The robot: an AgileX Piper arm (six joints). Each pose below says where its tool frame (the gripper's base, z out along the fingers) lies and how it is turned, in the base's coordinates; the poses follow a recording.
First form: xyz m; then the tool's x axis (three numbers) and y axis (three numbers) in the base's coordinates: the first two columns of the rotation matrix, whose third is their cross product.
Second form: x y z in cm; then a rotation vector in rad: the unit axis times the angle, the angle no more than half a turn. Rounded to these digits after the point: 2 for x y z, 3 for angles.
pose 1, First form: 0.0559 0.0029 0.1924 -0.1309 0.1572 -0.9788 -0.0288 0.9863 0.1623
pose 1, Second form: 5.59 0.29 19.24 0.097 1.695 0.160
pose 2, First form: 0.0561 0.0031 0.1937 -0.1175 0.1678 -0.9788 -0.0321 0.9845 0.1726
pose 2, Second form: 5.61 0.31 19.37 0.103 1.681 0.170
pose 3, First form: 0.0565 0.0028 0.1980 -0.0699 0.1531 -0.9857 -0.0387 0.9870 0.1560
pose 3, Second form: 5.65 0.28 19.80 0.088 1.634 0.158
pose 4, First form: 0.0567 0.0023 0.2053 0.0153 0.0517 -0.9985 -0.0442 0.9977 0.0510
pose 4, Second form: 5.67 0.23 20.53 0.006 1.554 0.075
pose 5, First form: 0.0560 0.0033 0.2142 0.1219 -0.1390 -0.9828 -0.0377 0.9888 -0.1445
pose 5, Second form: 5.60 0.33 21.42 -0.146 1.448 -0.074
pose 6, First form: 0.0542 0.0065 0.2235 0.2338 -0.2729 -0.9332 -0.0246 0.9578 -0.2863
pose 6, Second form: 5.42 0.65 22.35 -0.262 1.328 -0.173
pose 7, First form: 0.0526 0.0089 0.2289 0.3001 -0.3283 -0.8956 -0.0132 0.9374 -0.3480
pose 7, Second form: 5.26 0.89 22.89 -0.315 1.254 -0.214
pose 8, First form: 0.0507 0.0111 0.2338 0.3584 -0.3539 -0.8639 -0.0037 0.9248 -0.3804
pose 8, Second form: 5.07 1.11 23.38 -0.344 1.189 -0.232
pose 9, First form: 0.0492 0.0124 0.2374 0.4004 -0.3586 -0.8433 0.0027 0.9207 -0.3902
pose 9, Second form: 4.92 1.24 23.74 -0.353 1.142 -0.234
